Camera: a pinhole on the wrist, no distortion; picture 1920 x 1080 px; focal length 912.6 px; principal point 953.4 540.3 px. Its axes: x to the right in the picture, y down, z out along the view. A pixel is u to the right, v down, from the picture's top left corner.
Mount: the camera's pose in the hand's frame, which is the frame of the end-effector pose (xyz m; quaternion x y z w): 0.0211 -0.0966 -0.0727 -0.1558 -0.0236 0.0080 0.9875
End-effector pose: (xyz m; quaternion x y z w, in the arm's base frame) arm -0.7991 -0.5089 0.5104 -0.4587 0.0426 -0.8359 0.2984
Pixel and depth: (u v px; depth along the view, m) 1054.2 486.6 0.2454
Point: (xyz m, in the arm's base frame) -0.6978 -0.4667 0.6447
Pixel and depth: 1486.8 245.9 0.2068
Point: -0.7766 -0.4730 0.7269
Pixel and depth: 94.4 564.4 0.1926
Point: -0.6682 -0.3672 0.4554
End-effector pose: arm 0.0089 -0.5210 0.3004 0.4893 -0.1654 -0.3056 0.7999
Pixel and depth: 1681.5 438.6 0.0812
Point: 0.0396 -0.6075 0.2327
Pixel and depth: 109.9 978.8 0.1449
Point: -0.1000 -0.4646 0.3319
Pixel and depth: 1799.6 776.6 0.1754
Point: 0.0936 -0.6926 0.3388
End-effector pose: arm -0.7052 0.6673 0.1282 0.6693 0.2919 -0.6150 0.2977
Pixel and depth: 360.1 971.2 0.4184
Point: -0.7272 0.3303 0.3919
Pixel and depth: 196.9 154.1 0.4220
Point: -1.0792 0.4746 0.4445
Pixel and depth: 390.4 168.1 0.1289
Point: -0.8329 0.6894 0.1838
